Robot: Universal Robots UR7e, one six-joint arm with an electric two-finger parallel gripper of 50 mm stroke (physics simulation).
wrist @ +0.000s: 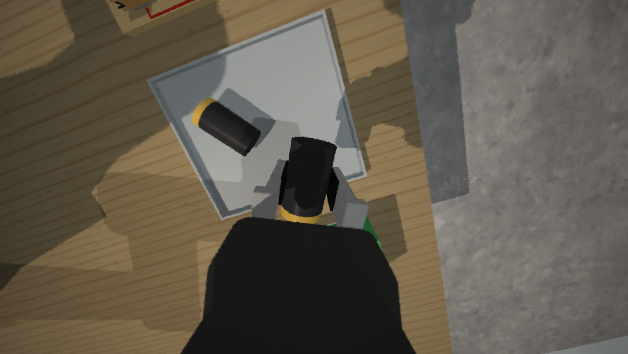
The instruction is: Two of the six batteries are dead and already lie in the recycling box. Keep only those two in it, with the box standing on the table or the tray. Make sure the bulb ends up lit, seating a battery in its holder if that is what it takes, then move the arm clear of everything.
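Places are measured from the arm's base along level axes (x back, y up, z left), in centimetres.
Pixels of known places: gripper, fingertip midpoint: (307, 176).
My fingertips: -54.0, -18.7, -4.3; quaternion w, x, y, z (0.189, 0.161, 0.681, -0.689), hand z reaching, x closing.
For each thing: its middle in the pictures, then the offset to it from my fingertips, as dx, dy, dz. "*": a spot on its surface instead. Level surfaces: height alone.
- grey-white tray, body centre: (265, 130) +4.0, -8.7, +4.3
- recycling box, surface spot: (373, 234) * -4.1, -4.6, -10.8
- wooden board, surface spot: (131, 27) * +12.5, -8.3, +18.3
- wooden table, its level: dy -9.3
My gripper (307, 176) is shut on a black battery (311, 170) with a yellow band at its near end; the battery lies lengthwise between the fingers, above the near edge of the tray. Another black battery (227, 128) with a yellow end lies on its side in the grey-white tray (285, 65), to the left of the gripper. A small green part of the recycling box (373, 234) shows beside the right finger; the rest of it is hidden behind the gripper body, and its contents cannot be seen. The bulb does not show in this view.
A corner of a wooden board (131, 27) with a red line and part of a holder shows at the top left, beyond the tray. The wooden table (150, 295) ends at an edge on the right, with grey floor (540, 150) beyond it.
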